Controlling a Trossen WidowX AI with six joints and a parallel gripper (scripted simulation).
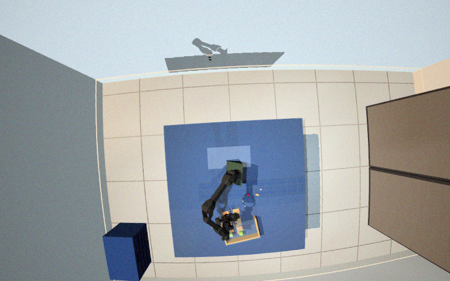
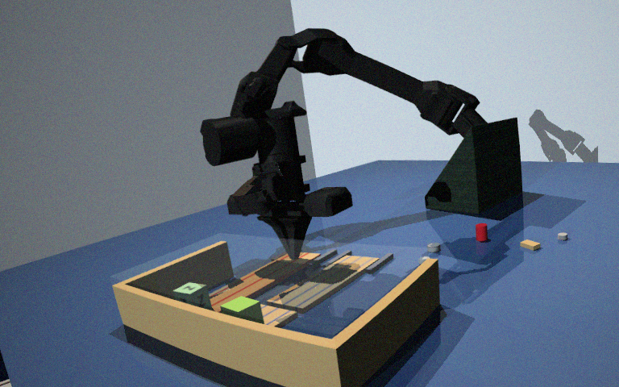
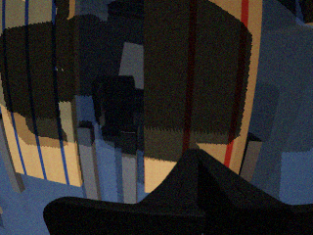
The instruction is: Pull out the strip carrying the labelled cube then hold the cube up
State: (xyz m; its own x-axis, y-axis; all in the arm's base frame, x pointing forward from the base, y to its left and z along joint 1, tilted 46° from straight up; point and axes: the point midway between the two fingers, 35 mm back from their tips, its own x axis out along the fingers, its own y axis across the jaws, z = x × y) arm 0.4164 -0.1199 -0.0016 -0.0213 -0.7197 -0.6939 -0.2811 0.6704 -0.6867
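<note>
My gripper tip is 19 cm short of the cube, 5 cm to the right of it and 1 cm below it. Round my gripper tip: red cylinder: 20 cm behind, 20 cm to the left, 1 cm above.
</note>
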